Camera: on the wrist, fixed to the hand. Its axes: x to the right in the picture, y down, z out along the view.
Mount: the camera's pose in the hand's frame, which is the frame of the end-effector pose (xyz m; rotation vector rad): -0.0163 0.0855 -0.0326 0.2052 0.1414 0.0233
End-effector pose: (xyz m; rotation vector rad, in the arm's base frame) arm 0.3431 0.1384 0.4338 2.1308 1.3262 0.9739
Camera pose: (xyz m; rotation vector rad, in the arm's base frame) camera 0.3636 0.0864 0.5080 2.2679 1.5314 1.0550
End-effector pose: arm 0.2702 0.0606 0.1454 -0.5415 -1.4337 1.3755
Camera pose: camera 0.2772 0.0821 0.0552 -0.5123 -1.1610 1.4536
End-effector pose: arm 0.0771 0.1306 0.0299 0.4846 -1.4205 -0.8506
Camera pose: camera 0.1287 0.1904 0.0789 0.6697 -1.3860 -0.6417
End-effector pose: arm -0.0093 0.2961 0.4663 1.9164 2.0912 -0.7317
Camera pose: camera 0.0819 0.3005 0.4835 -2.1310 -2.1209 0.8498
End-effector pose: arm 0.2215 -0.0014 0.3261 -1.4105 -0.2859 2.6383
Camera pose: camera 0.2551 -0.0846 0.3019 -1.5279 0.0167 2.4849
